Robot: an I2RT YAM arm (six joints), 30 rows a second.
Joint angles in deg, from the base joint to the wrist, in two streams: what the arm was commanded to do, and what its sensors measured. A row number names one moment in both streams.
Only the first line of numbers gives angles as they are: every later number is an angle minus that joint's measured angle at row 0.
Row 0, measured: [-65.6 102.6 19.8 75.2 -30.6 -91.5]
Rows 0 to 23, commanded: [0.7 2.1 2.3 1.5 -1.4 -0.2]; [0.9 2.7 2.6 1.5 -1.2 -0.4]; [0.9 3.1 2.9 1.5 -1.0 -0.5]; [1.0 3.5 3.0 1.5 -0.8 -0.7]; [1.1 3.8 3.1 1.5 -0.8 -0.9]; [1.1 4.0 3.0 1.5 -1.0 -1.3]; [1.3 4.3 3.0 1.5 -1.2 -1.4]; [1.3 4.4 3.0 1.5 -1.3 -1.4]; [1.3 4.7 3.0 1.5 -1.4 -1.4]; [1.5 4.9 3.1 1.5 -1.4 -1.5]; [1.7 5.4 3.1 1.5 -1.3 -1.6]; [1.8 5.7 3.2 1.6 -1.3 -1.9]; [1.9 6.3 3.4 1.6 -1.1 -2.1]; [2.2 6.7 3.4 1.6 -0.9 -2.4]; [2.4 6.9 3.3 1.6 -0.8 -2.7]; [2.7 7.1 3.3 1.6 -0.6 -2.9]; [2.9 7.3 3.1 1.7 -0.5 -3.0]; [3.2 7.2 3.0 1.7 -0.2 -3.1]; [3.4 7.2 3.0 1.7 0.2 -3.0]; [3.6 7.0 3.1 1.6 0.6 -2.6]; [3.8 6.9 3.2 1.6 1.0 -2.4]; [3.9 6.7 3.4 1.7 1.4 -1.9]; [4.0 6.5 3.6 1.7 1.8 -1.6]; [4.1 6.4 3.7 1.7 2.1 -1.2]
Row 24, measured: [2.8 6.1 3.0 4.0 2.5 -4.0]
